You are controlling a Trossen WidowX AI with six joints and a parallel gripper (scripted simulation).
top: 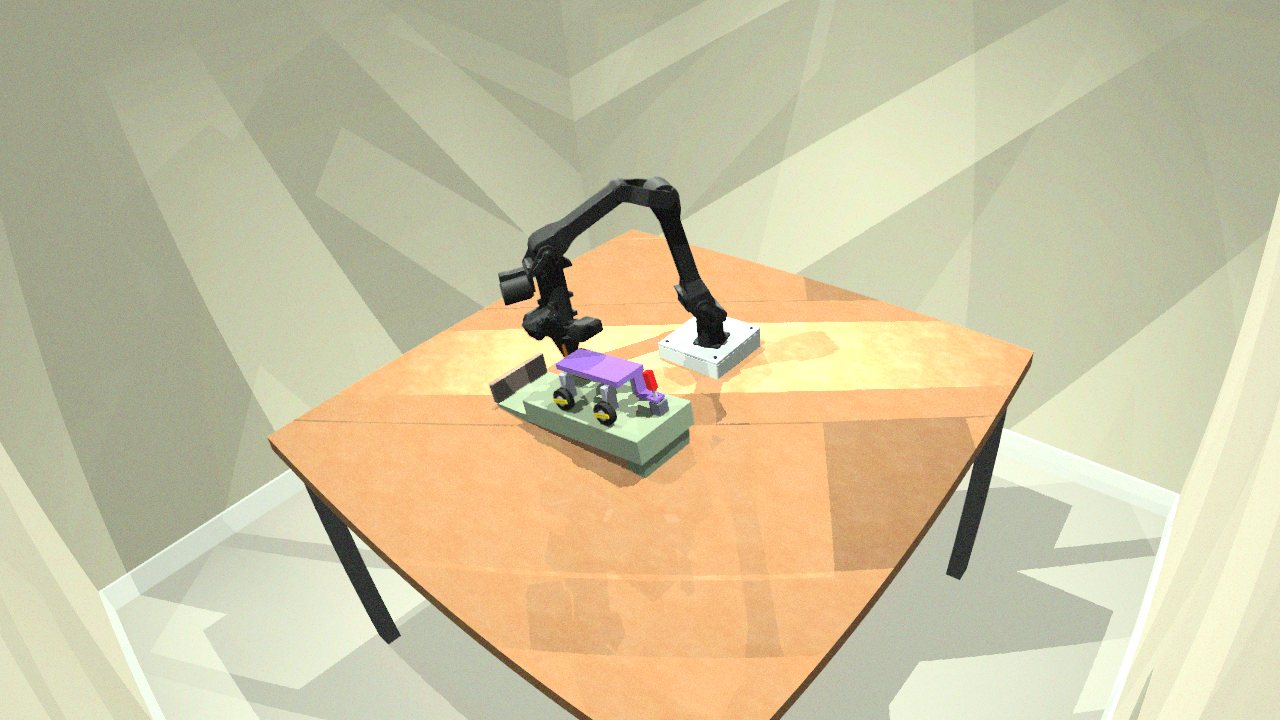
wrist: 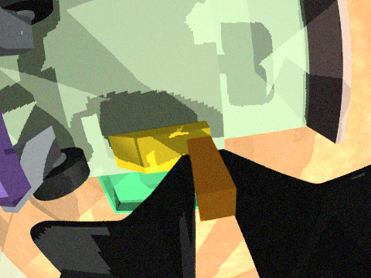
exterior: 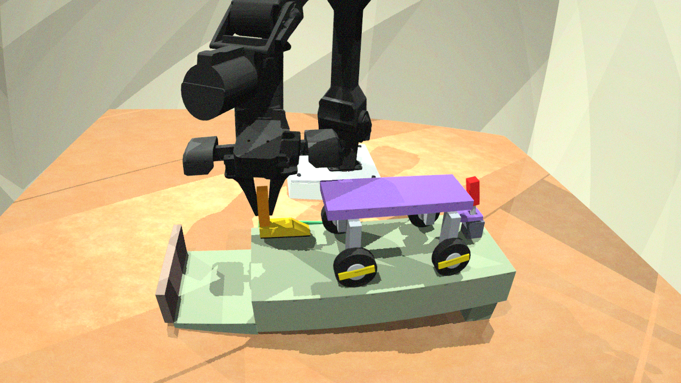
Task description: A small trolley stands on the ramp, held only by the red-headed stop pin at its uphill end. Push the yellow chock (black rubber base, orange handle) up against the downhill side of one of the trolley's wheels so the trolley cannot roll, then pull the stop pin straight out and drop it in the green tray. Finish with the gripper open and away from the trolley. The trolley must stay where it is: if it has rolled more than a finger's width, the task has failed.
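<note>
My gripper tip is now 80 mm short of the red-headed stop pin, 250 mm to the right of it and 40 mm below it. Also, from my gripper tip: green tray: 60 mm behind, 70 mm to the left, 100 mm below; then end wall: 30 mm ahead, 130 mm to the right, 60 mm below; then yellow chock: 20 mm to the left, 10 mm below.
</note>
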